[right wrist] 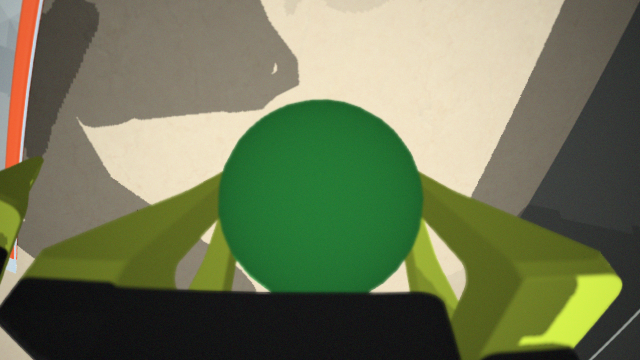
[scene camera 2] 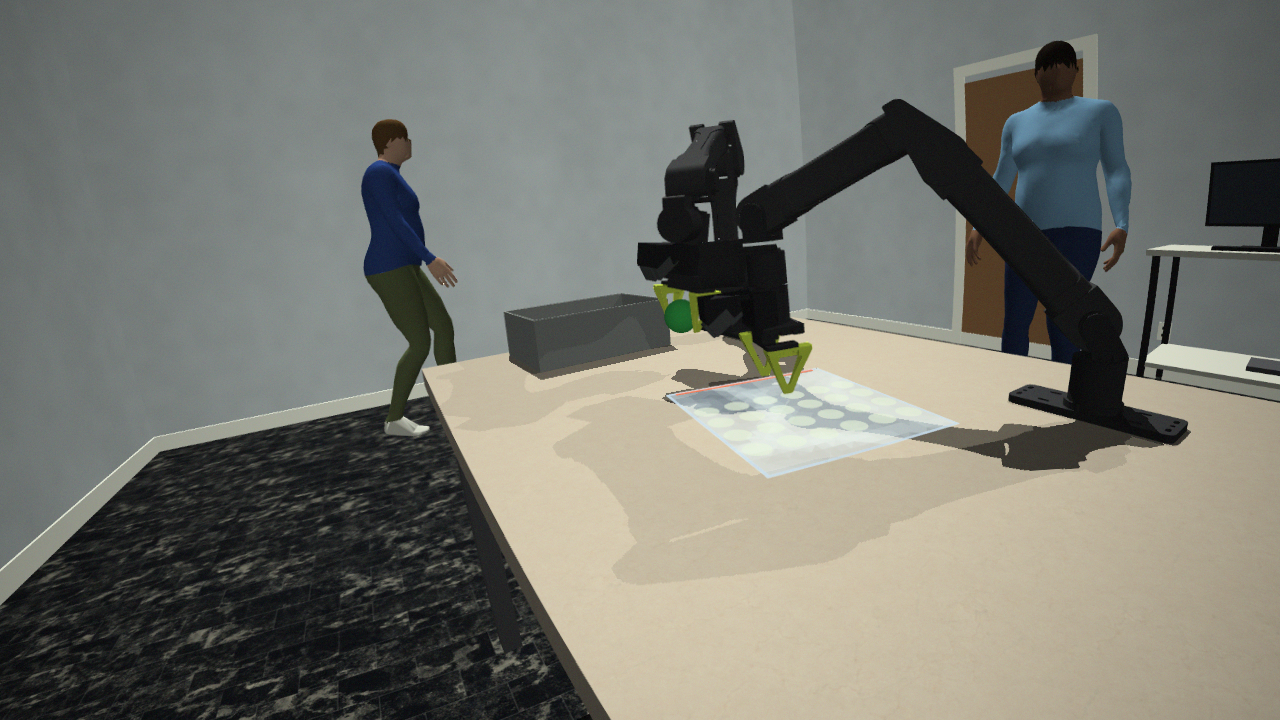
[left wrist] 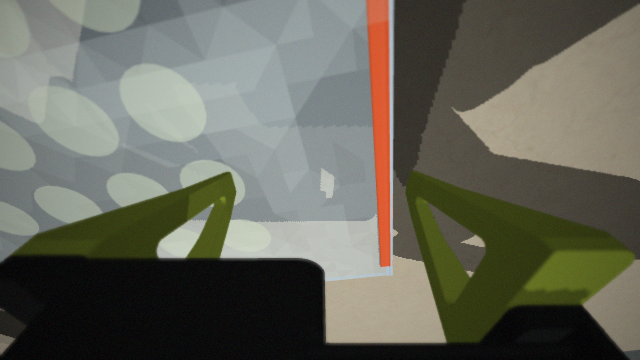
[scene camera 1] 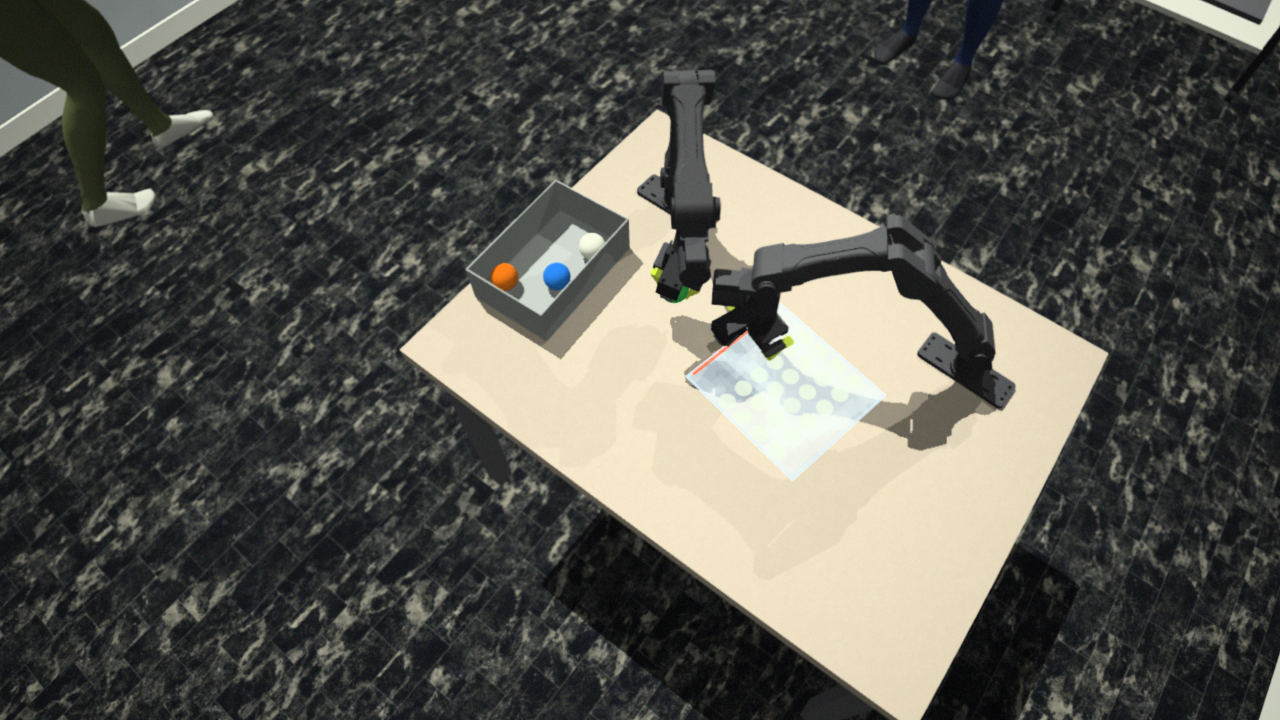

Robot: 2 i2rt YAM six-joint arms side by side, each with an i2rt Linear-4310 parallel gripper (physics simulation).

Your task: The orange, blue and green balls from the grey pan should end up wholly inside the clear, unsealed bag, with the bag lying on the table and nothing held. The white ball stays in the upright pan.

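Note:
The clear bag (scene camera 1: pixel 792 447) (scene camera 2: pixel 769 456) (left wrist: pixel 300 100) lies flat on the table, pale spots showing on it, with an orange strip (scene camera 1: pixel 718 354) (left wrist: pixel 380 125) (right wrist: pixel 21 75) along its pan-side edge. My left gripper (scene camera 1: pixel 753 331) (scene camera 2: pixel 776 383) (left wrist: pixel 320 181) is open and empty, low over that edge, its fingers on either side of the strip in the left wrist view. My right gripper (scene camera 2: pixel 679 322) (right wrist: pixel 320 179) is shut on the green ball (scene camera 1: pixel 682 293) (scene camera 2: pixel 680 315) (right wrist: pixel 320 165), above the table between pan and bag. The orange ball (scene camera 1: pixel 504 275), blue ball (scene camera 1: pixel 556 274) and white ball (scene camera 1: pixel 591 244) lie in the upright grey pan (scene camera 1: pixel 586 286) (scene camera 2: pixel 590 337).
The two grippers are close together; a left finger (right wrist: pixel 17 185) shows at the left of the right wrist view. The left arm's base (scene camera 1: pixel 993 386) (scene camera 2: pixel 1154 425) and the right arm's base (scene camera 1: pixel 653 189) stand on the table (scene camera 1: pixel 859 573). People stand beyond the table.

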